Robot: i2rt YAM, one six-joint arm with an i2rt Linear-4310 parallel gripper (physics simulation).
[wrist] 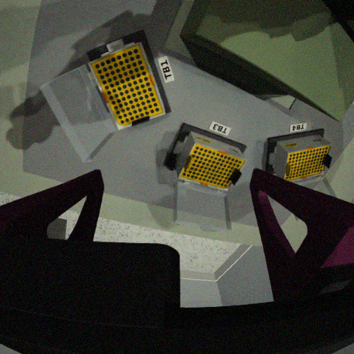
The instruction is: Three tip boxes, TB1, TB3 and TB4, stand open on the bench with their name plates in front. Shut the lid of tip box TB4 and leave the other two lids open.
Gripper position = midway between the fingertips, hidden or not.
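Note:
My gripper (176, 177), visible. Grey mat (132, 164), visible too.

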